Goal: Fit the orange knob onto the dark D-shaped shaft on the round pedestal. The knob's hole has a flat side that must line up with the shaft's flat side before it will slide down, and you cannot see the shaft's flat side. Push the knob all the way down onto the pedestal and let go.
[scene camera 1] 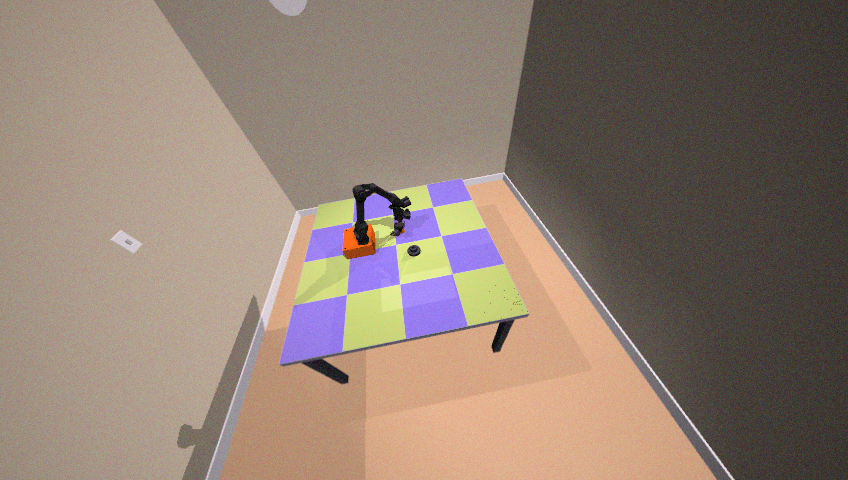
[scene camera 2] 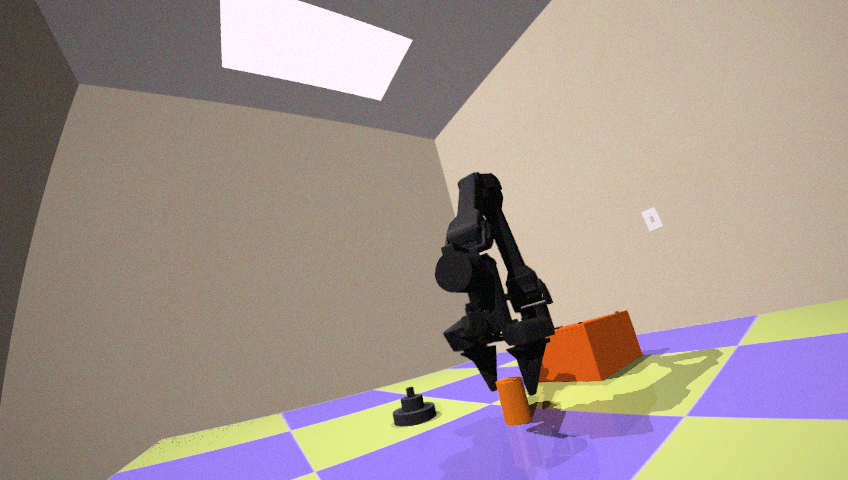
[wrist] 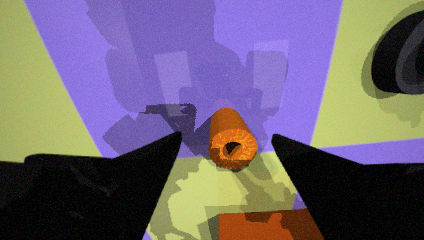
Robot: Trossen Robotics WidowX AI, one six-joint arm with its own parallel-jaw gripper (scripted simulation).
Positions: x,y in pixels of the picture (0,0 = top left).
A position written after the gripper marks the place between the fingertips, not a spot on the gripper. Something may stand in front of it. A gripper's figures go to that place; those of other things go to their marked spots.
Labels:
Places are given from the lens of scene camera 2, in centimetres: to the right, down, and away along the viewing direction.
gripper (scene camera 2: 512,393): 13, 23, 42
orange knob (scene camera 2: 512,395): 13, 22, 40
pedestal (scene camera 2: 414,410): -2, 32, 53
The marked spots on the pedestal and the orange knob are 22 cm apart.

